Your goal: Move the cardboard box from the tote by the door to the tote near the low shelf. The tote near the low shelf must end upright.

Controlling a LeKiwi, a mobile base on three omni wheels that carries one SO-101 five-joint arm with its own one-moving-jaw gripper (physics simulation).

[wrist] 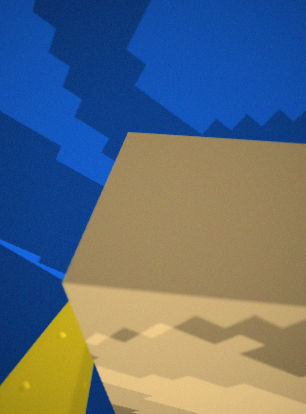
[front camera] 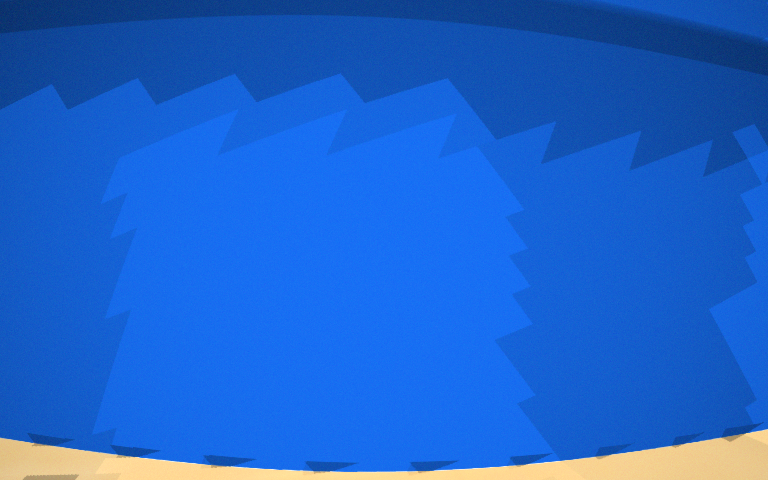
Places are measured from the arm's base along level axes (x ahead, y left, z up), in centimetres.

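Where they show: hand, its tool point: (wrist: 118,278).
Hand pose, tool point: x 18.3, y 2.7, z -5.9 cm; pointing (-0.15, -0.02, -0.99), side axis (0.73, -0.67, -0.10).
Each offset is from my tool point to the top centre of the thing. Level surfaces: height alone.
The tan cardboard box {dx +1.6, dy -2.7, dz +2.3 cm} (wrist: 190,215) fills the middle and right of the wrist view, very close, with one face shaded and a lower face lit in patches. A blue tote {dx +2.3, dy -2.5, dz +9.0 cm} (front camera: 317,254) (wrist: 225,60) fills most of the front view and forms the blue background around the box in the wrist view. My gripper's yellow fixed jaw (wrist: 55,365) is at the lower left, against the box's left side, its tip hidden by the box. The moving jaw is not visible. My gripper looks shut on the box. I cannot tell which tote this is; no second tote shows.
Pale tan floor {dz -3.0 cm} (front camera: 373,476) shows in a thin strip below the tote's curved lower edge in the front view. The tote's wall stands very close ahead, with jagged shadows across it. The door and the low shelf do not show.
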